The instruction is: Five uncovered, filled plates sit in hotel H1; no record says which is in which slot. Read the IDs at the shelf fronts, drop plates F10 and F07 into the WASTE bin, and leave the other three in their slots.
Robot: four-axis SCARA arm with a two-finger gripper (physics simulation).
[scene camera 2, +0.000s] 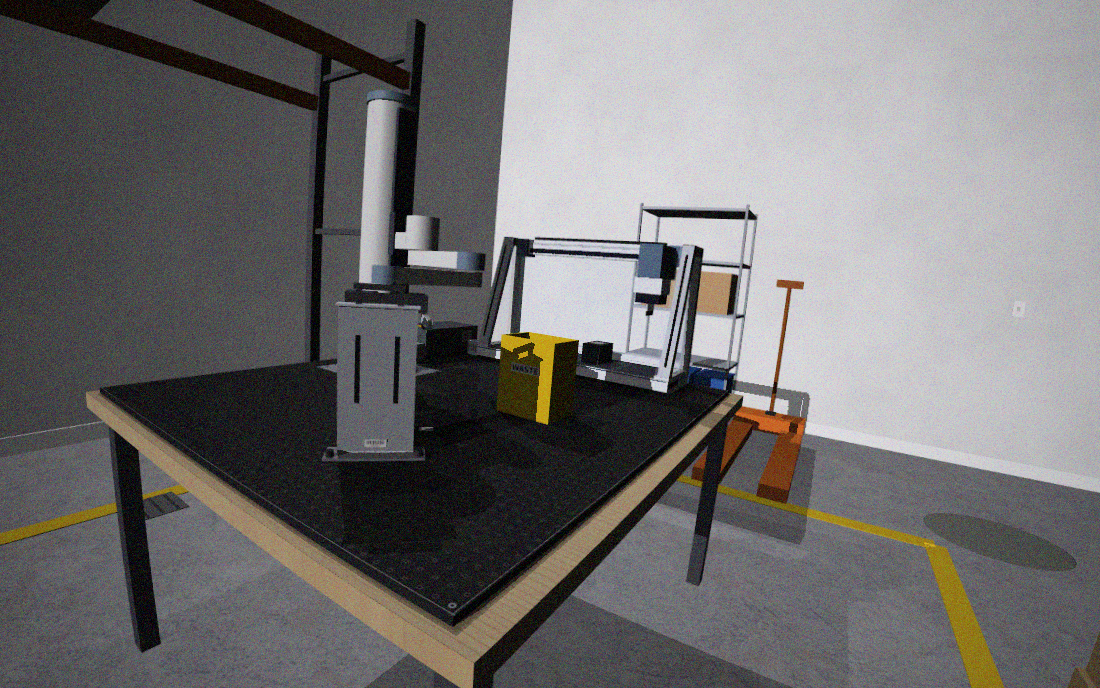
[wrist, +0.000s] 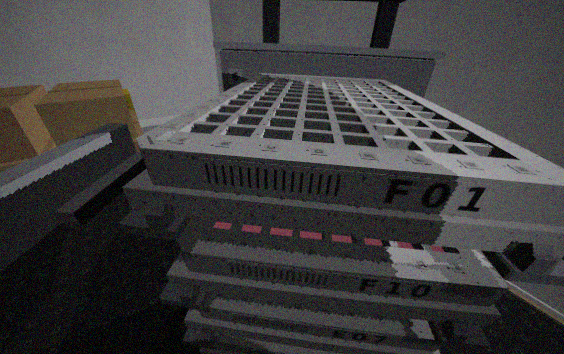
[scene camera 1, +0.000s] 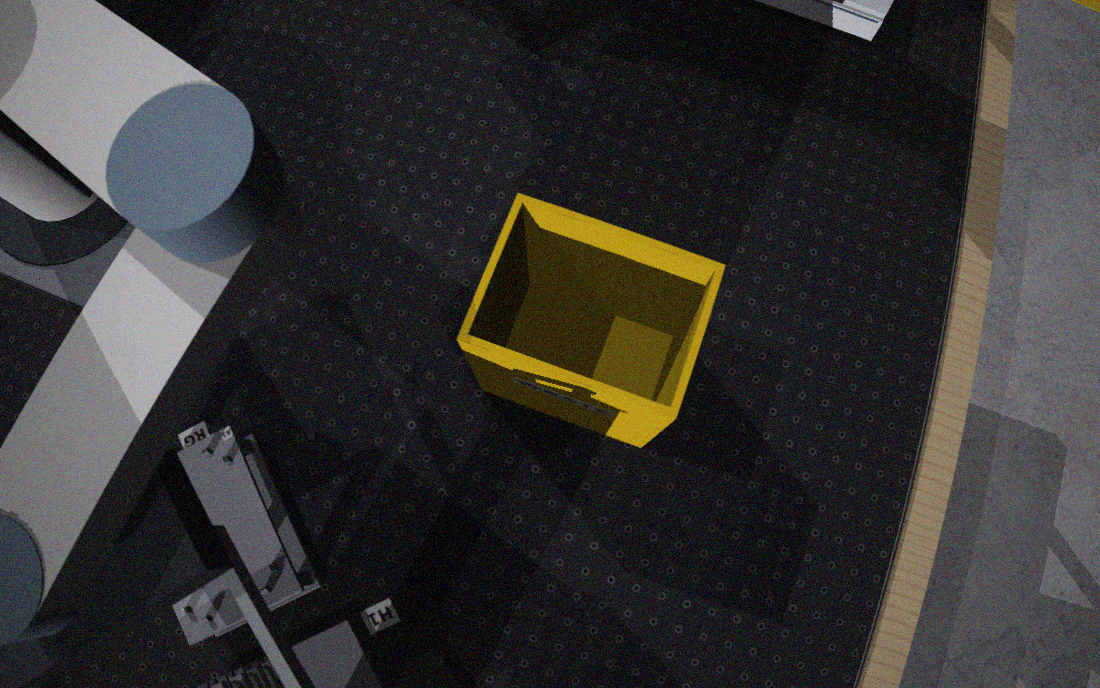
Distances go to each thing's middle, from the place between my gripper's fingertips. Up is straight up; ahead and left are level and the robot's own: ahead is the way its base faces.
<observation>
Right now my hand is 10 mm to the left of the plate F10 (wrist: 416, 281), 10 mm past it and 10 mm above it. From my hand the other things lie so: H1 label (scene camera 1: 382, 615): 240 mm below, 100 mm to the left, 20 mm ahead.
</observation>
